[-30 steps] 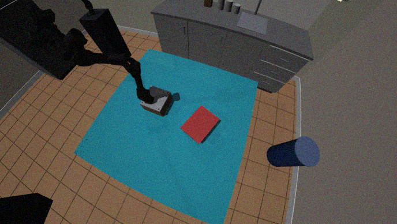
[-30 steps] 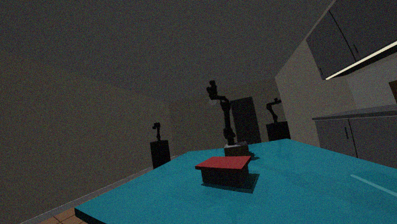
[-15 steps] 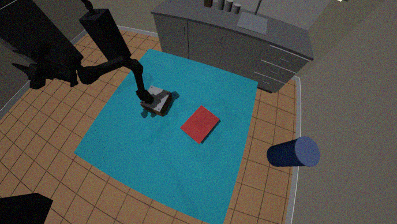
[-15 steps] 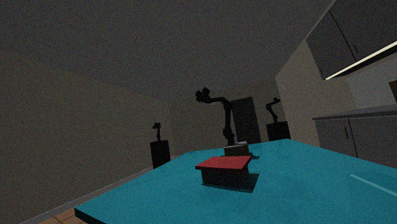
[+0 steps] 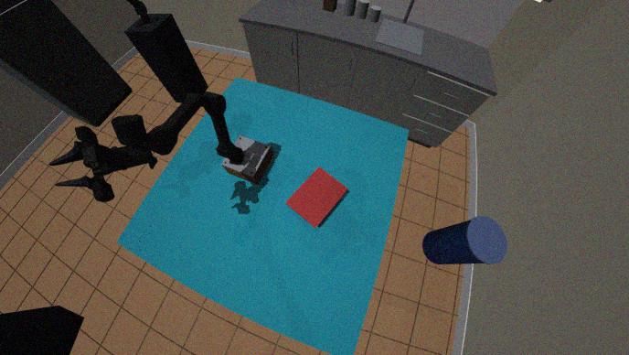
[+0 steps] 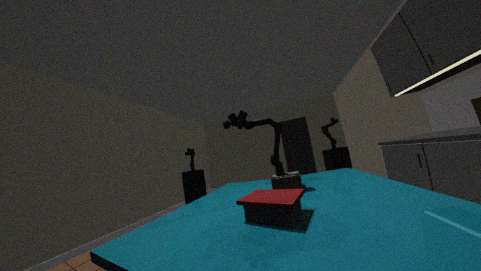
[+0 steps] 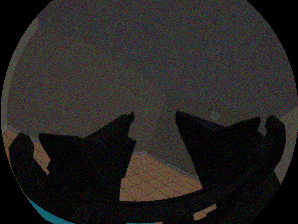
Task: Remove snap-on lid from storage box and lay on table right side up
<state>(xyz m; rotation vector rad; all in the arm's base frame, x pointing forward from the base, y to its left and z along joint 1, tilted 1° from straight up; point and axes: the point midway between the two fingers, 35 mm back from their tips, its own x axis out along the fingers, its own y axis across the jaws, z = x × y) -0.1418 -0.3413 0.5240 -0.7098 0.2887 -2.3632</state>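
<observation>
My gripper tip is now 610 mm short of the red lid, 270 mm to the right of it and 550 mm above it. Also, from my gripper tip: dark storage box (610 mm ahead, 270 mm to the left, 590 mm below).
</observation>
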